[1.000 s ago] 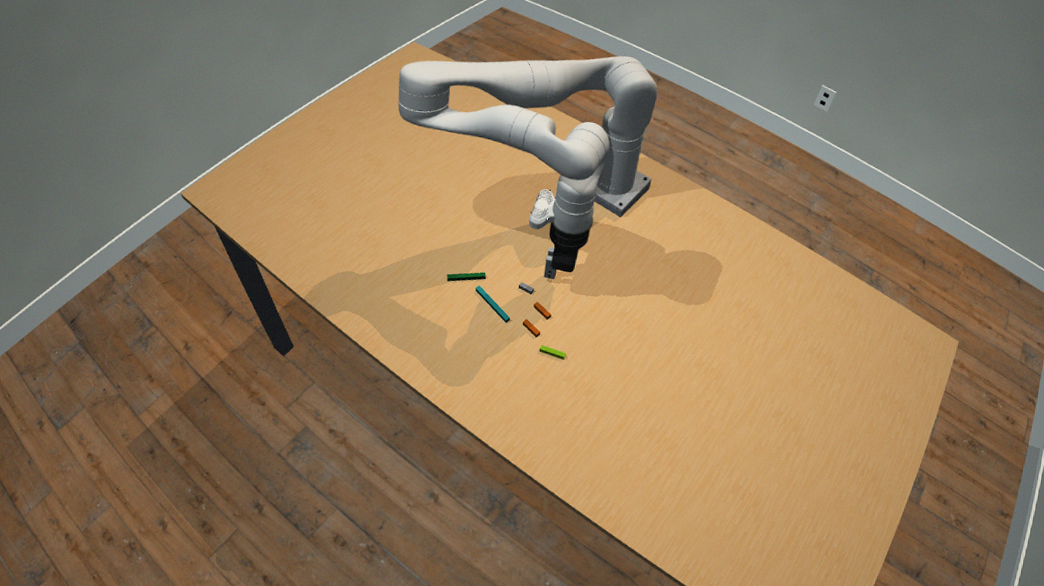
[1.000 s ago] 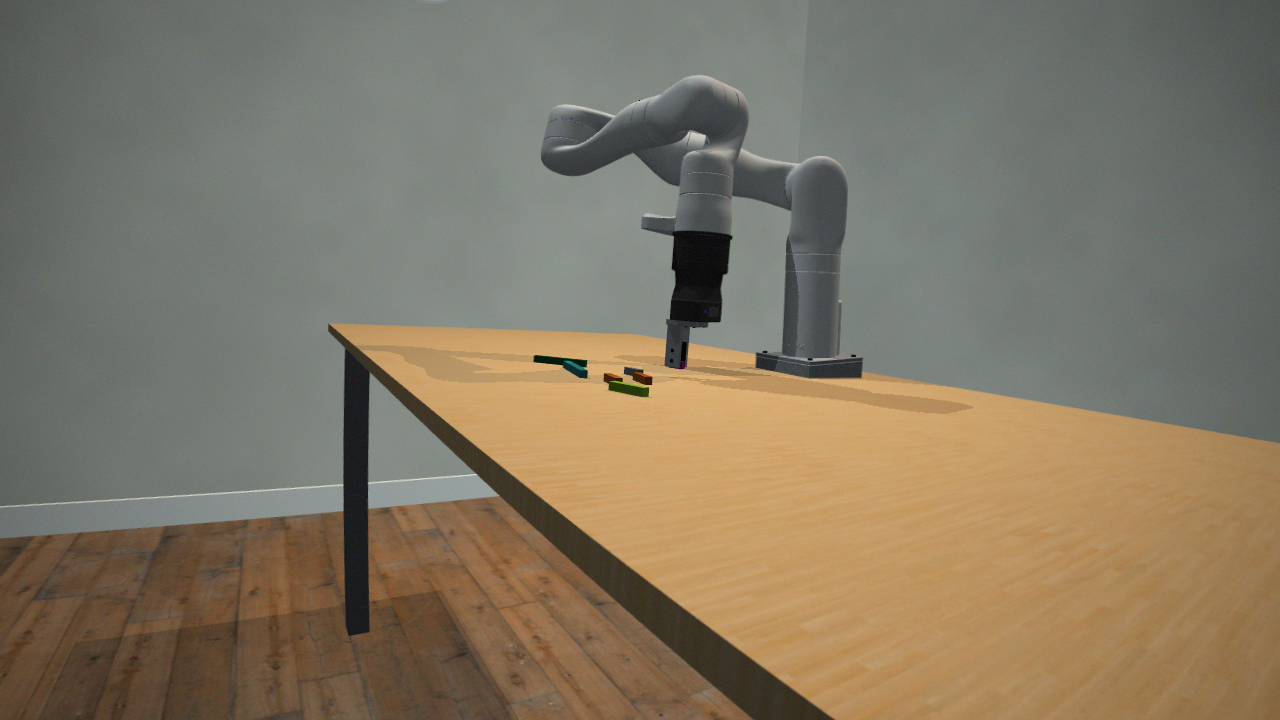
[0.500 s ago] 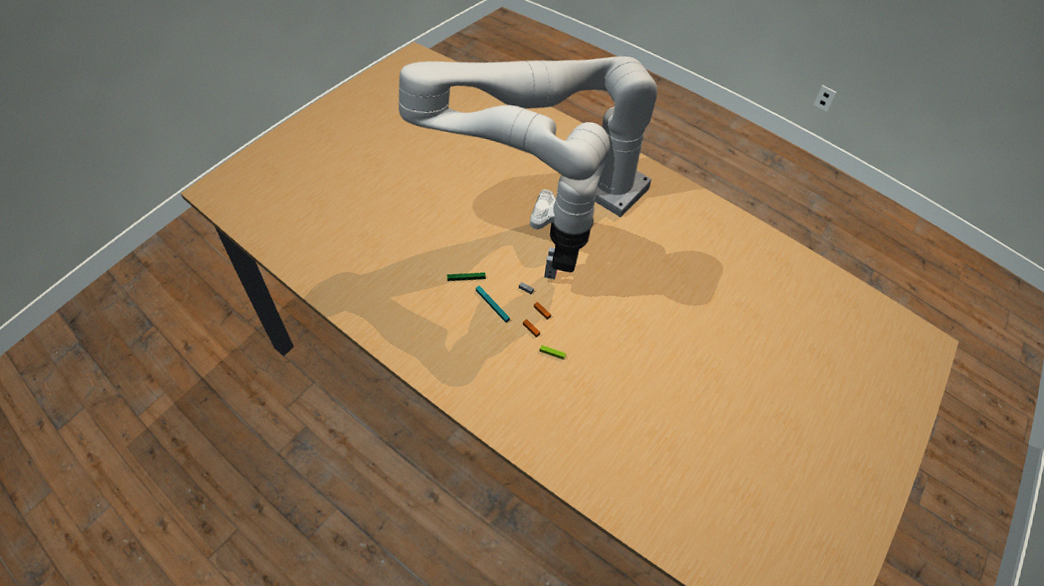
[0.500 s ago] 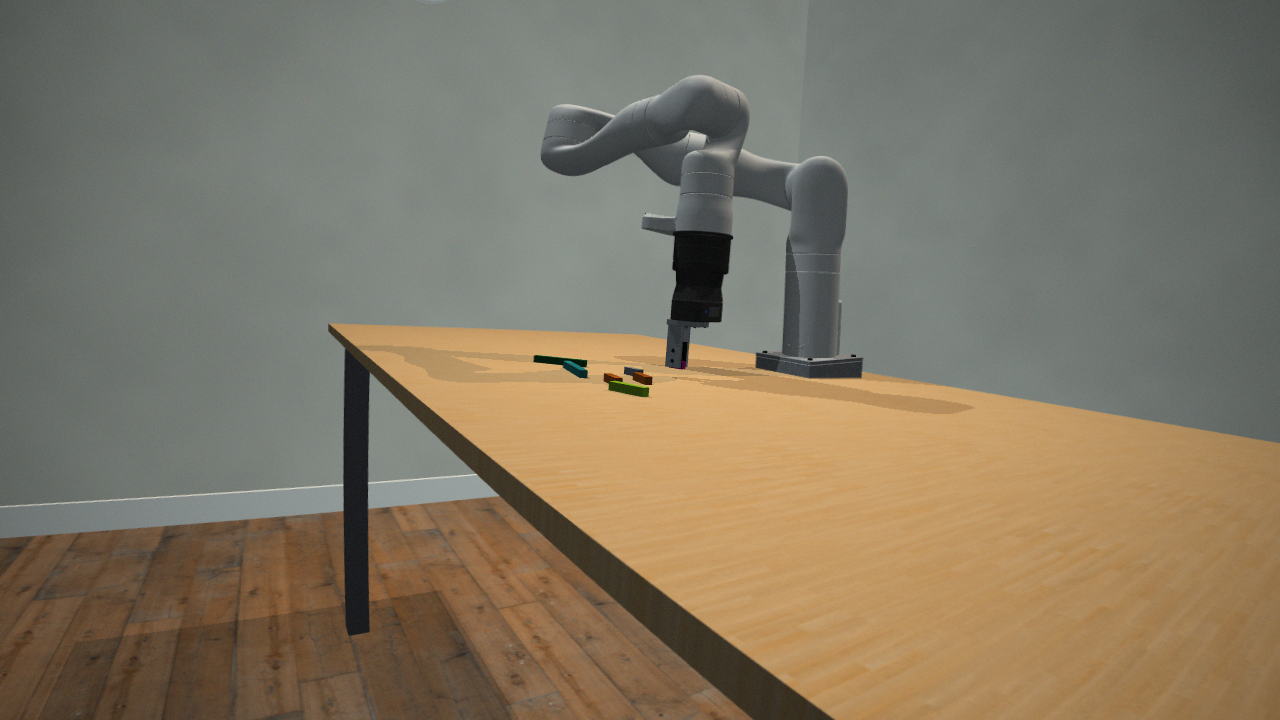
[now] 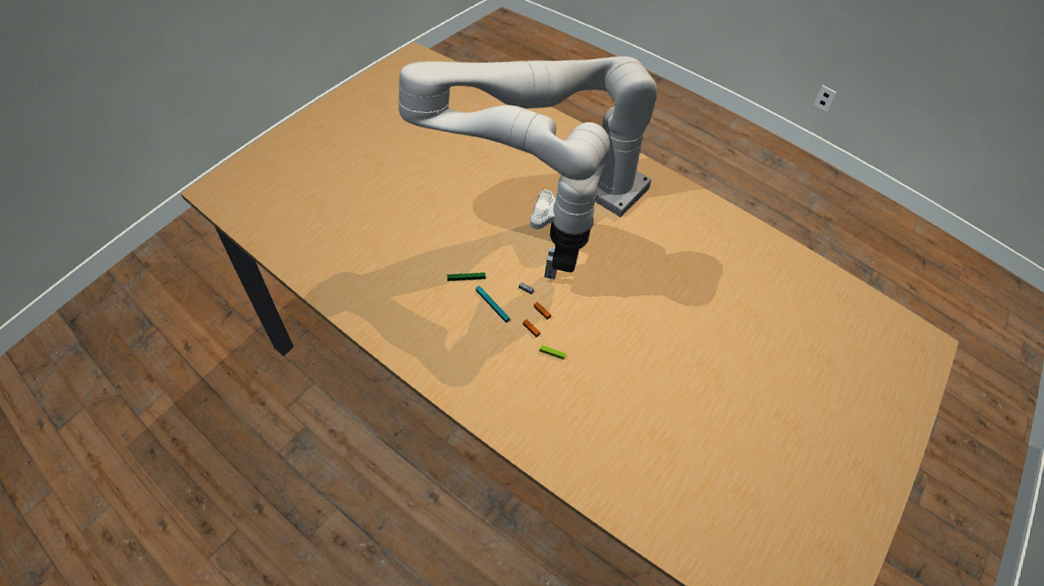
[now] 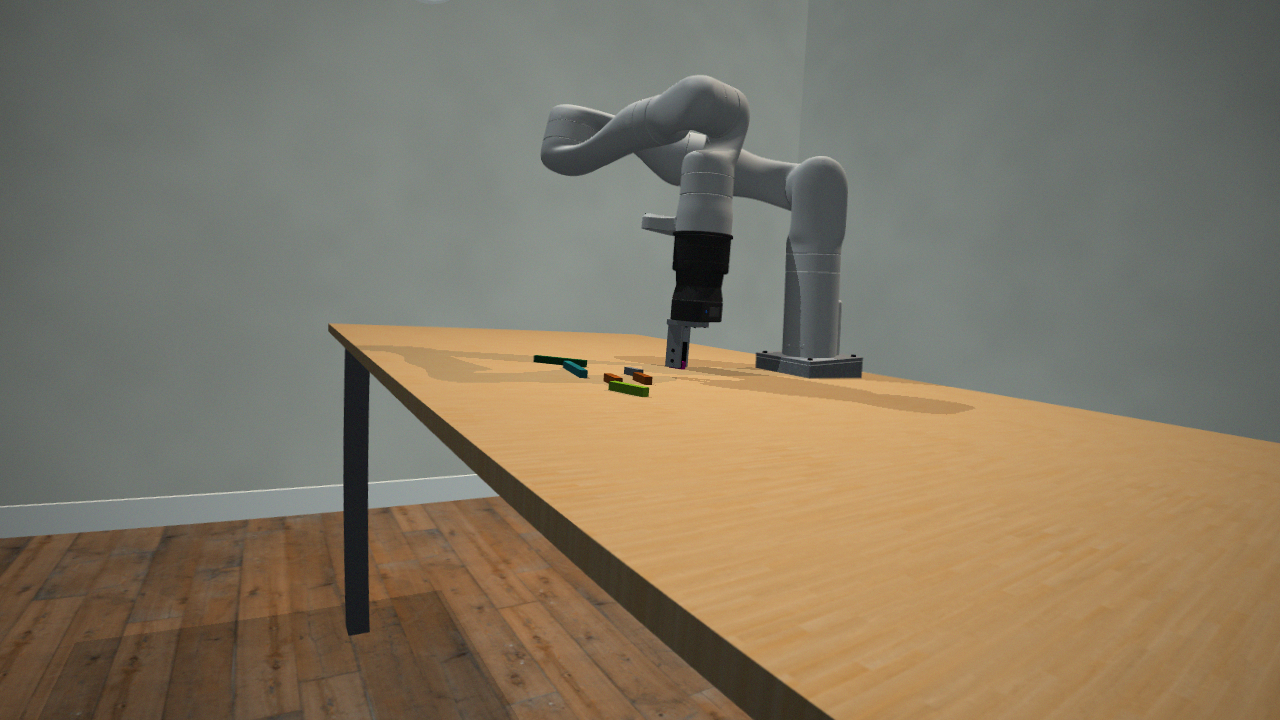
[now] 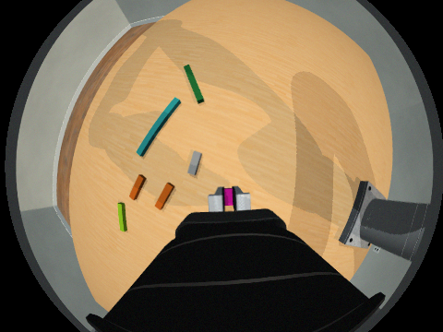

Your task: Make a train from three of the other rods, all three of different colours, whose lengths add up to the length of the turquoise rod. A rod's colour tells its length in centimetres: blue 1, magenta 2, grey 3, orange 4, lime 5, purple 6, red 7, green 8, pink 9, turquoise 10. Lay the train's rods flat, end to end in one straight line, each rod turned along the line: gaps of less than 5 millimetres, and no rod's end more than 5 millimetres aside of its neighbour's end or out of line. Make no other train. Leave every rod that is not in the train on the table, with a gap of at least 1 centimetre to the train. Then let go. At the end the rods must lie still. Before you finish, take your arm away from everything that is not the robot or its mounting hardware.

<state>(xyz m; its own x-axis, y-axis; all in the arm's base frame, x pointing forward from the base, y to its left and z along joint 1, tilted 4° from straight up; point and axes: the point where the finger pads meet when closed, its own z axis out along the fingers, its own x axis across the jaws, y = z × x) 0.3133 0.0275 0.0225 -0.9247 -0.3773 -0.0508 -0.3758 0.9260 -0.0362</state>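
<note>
Right now my hand is 10 mm above the magenta rod. Round my hand: green rod: 110 mm ahead, 140 mm to the right, 30 mm below; grey rod: 50 mm ahead, 20 mm to the right, 30 mm below; turquoise rod: 130 mm ahead, 60 mm to the right, 30 mm below.
</note>
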